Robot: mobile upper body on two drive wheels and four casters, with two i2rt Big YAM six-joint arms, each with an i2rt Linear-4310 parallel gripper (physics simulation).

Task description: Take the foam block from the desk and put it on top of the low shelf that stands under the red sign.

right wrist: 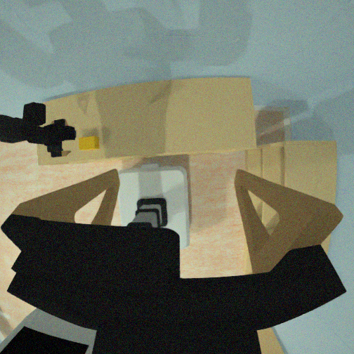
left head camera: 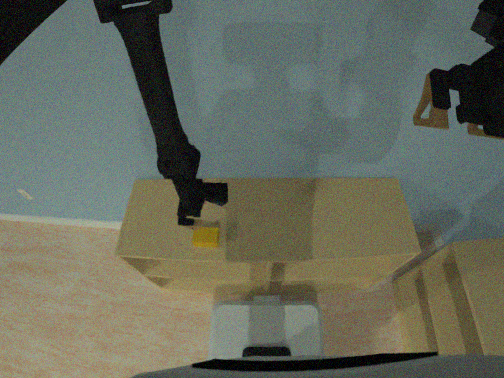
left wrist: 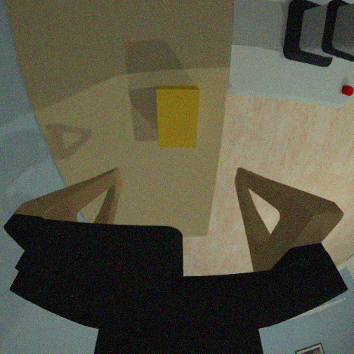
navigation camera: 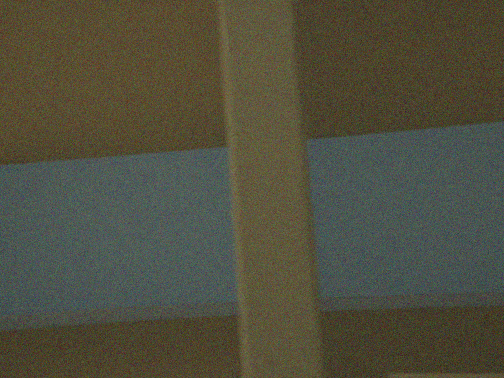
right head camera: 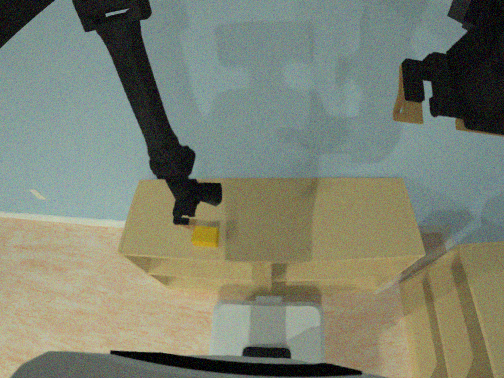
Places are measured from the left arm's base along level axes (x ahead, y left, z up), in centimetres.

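Pixels of known places: left gripper, fingertip midpoint: (left head camera: 197,216) (right head camera: 194,215); right gripper, fingertip midpoint: (left head camera: 442,125) (right head camera: 426,120).
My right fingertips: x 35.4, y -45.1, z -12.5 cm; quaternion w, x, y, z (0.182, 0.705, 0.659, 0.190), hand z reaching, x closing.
Note:
For each thing: its middle in the pictures, then the offset to it from my right fingertips. "spot": a spot on its surface instead.
- yellow foam block, body centre: (left head camera: 206,237) (right head camera: 205,236) dz -65.3, dx +12.7, dy +45.7 cm
- low wooden shelf unit, surface spot: (right head camera: 365,215) (left head camera: 363,214) spot: dz -67.5, dx +23.1, dy -15.7 cm
- second wooden unit, surface spot: (right head camera: 485,280) (left head camera: 477,276) spot: dz -67.5, dx -6.8, dy -62.7 cm
- wooden upright, surface spot: (navigation camera: 270,200) spot: dz -105.2, dx +4.7, dy +22.4 cm
The yellow foam block (left head camera: 206,237) (right head camera: 205,236) (left wrist: 177,117) (right wrist: 88,143) rests on the top of a low wooden shelf unit (left head camera: 360,215) (right head camera: 365,215) (left wrist: 200,200) (right wrist: 210,115) with open compartments, towards its left end in the head views. My left gripper (left head camera: 187,220) (right head camera: 182,220) (left wrist: 177,174) is open and empty above the top, beside the block and apart from it. My right gripper (left head camera: 457,129) (right head camera: 440,124) (right wrist: 176,175) is open and empty, far to the right of the block. The red sign does not show in these views.
A second wooden unit (left head camera: 480,280) (right head camera: 485,280) (right wrist: 310,170) stands at the lower right in the head views. My pale base (left head camera: 230,325) (right head camera: 231,325) (right wrist: 180,200) is close to the low shelf's front. The navigation camera shows a wooden upright (navigation camera: 270,200) very near.

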